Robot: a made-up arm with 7 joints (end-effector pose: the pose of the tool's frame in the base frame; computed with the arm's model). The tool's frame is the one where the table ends.
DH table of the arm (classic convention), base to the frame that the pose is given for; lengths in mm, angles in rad. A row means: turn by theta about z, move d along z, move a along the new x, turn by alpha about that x. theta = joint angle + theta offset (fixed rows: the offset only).
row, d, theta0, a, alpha
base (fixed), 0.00, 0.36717, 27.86, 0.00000
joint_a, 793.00, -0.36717, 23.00, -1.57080
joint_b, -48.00, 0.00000, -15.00, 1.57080
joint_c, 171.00, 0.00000, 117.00, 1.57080
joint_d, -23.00, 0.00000, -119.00, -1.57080
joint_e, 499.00, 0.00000, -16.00, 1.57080
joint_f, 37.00, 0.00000, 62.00, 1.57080
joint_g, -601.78, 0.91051, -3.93, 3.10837
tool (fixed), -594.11, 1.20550, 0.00, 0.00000
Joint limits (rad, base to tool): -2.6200..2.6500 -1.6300..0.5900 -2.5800..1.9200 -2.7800..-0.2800 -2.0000..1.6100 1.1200..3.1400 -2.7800..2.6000
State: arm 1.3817 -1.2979 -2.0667 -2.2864 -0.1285 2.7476 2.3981
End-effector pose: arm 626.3 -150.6 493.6 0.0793 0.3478 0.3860 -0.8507
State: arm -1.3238 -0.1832 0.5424 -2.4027 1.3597 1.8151 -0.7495
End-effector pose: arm 354.4 -433.8 692.9 0.8231 0.4399 -0.3116 -0.1789
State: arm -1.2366 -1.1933 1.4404 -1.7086 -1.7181 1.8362 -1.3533
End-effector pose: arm 570.2 430.0 893.0 0.0162 0.7420 -0.6538 -0.1473
Working (the frame after each row of the table, in the pose's form):
after base (fixed): 26.0 10.0 0.0 0.9832 0.0000 0.0000 0.1826
after joint_a: 33.5 -11.7 793.0 0.5762 -0.5762 0.4099 -0.4099
after joint_b: -13.6 -22.2 779.1 0.6741 -0.3257 -0.4579 -0.4795
after joint_c: 45.7 160.7 856.2 0.9685 0.1953 -0.0320 0.1510
after joint_d: 25.4 277.7 880.5 0.6380 -0.4226 0.5356 -0.3571
after joint_e: 517.5 359.9 899.4 0.5854 -0.3785 -0.4854 -0.5277
after joint_f: 570.6 408.7 896.8 0.9830 0.1126 0.1064 0.0981
after joint_g: 427.7 530.2 325.0 0.0702 -0.9819 0.1180 0.1305

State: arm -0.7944 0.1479 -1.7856 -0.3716 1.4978 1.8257 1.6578
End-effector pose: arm -122.4 -209.7 1517.4 0.1107 0.1998 -0.7018 -0.6748
Working (the frame after each row of the table, in the pose's form):
after base (fixed): 26.0 10.0 0.0 0.9832 0.0000 0.0000 0.1826
after joint_a: 42.1 -6.4 793.0 0.6521 -0.6521 0.2735 -0.2735
after joint_b: -2.5 -29.5 795.2 0.9196 0.0286 0.0681 -0.3858
after joint_c: -83.7 -109.9 968.0 0.2203 0.1706 -0.6316 -0.7235
after joint_d: 26.5 -74.5 1004.0 0.2596 0.1425 0.1149 -0.9482
after joint_e: -86.0 -206.3 1472.2 0.4618 0.7201 -0.3752 -0.3570
after joint_f: -137.7 -224.9 1519.0 0.2980 0.5009 -0.4611 0.6691
after joint_g: -374.9 326.7 1478.9 0.2914 -0.5625 0.4648 0.6186

